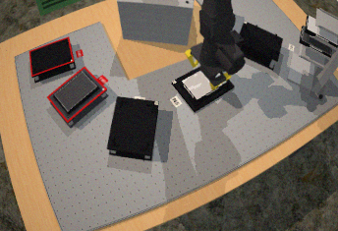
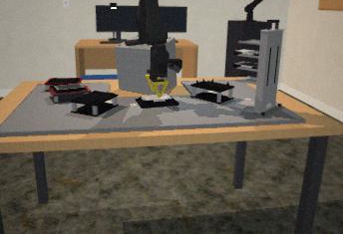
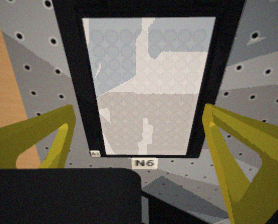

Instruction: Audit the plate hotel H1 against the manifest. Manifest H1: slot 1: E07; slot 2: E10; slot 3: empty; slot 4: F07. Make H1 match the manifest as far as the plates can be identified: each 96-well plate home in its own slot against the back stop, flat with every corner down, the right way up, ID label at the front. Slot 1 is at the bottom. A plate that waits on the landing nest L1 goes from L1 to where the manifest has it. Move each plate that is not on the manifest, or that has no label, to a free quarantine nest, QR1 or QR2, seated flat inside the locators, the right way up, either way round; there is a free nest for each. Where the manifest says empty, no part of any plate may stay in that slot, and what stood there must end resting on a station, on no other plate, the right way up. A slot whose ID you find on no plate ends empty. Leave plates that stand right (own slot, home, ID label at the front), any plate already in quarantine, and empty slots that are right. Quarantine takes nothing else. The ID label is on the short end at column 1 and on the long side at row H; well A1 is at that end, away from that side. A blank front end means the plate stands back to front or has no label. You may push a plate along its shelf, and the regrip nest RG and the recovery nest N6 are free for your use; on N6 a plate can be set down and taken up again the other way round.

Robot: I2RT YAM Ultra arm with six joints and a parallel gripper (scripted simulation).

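Right now my hand is 4 cm above the flat black recovery nest N6 and 1 cm short of it. Also, from my hand: A1 mark: 28 cm to the left, 10 cm behind, 1 cm above; then black regrip nest RG: 27 cm to the left, 1 cm behind, 1 cm above; then black landing nest L1: 26 cm to the right, 3 cm ahead.
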